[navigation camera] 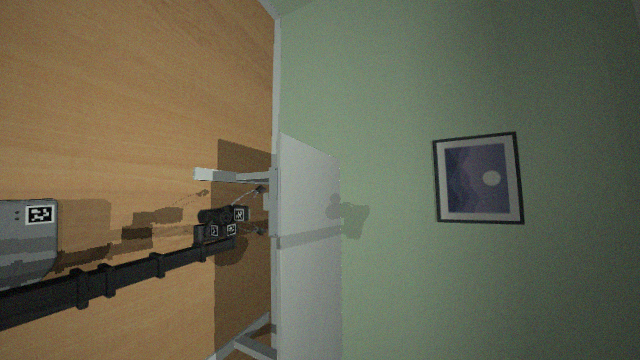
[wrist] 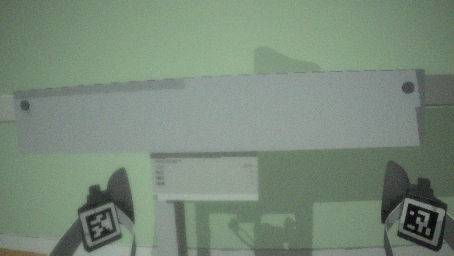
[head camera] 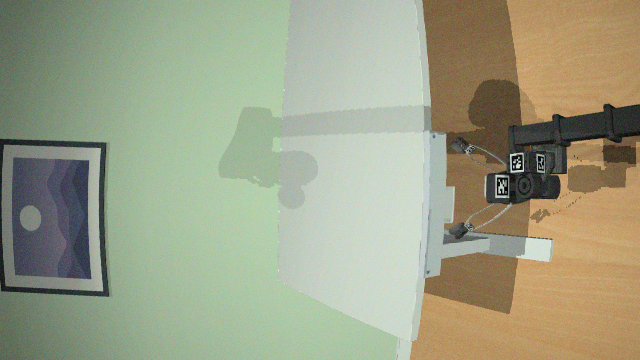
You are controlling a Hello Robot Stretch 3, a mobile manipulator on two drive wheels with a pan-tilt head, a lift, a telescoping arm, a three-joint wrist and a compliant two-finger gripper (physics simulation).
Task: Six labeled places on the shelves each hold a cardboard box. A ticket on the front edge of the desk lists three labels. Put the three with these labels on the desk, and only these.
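Frame: origin at the robot's base, x down, y back, z left, level; millimetres.
Where they show: gripper, fingertip midpoint: [navigation camera: 264, 209] [wrist: 253, 187] [head camera: 452, 188].
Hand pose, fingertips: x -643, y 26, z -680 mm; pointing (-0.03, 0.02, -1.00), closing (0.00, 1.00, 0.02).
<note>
Things, the pixels of their top centre, and the offset from my fingertips. "spot": a spot on its surface instead. Level surfaces: height alone.
- white desk, surface height: dx -78 mm
- pale panel, top centre: [wrist: 198, 78] [head camera: 426, 205] [navigation camera: 279, 201] dx -78, dy -36, dz -6 mm
- small white ticket, surface spot: [wrist: 210, 179] [head camera: 449, 202] [navigation camera: 266, 202] spot: dx -5, dy -31, dz -6 mm
- wooden floor, surface height: dx +642 mm
The white desk [head camera: 350, 65] [navigation camera: 310, 300] stands against the green wall. A pale panel [head camera: 436, 200] [wrist: 215, 115] with a dark screw near each end is on its front edge. The small white ticket [head camera: 450, 212] [navigation camera: 266, 201] [wrist: 210, 179] hangs just below this panel. In the wrist view it has a heading line and three short dark lines at its left, too blurred to read. My gripper [head camera: 459, 187] [navigation camera: 260, 210] [wrist: 253, 187] is open and empty, in front of the ticket and a little apart from the desk. The shelves and cardboard boxes do not show.
A white desk leg [head camera: 520, 247] [navigation camera: 215, 175] stands near one finger, its foot reaching out over the wooden floor [head camera: 575, 310] [navigation camera: 125, 75]. My dark arm [head camera: 585, 127] [navigation camera: 135, 270] reaches toward the desk. A framed mountain picture [head camera: 55, 215] [navigation camera: 477, 177] hangs on the wall above the desk.
</note>
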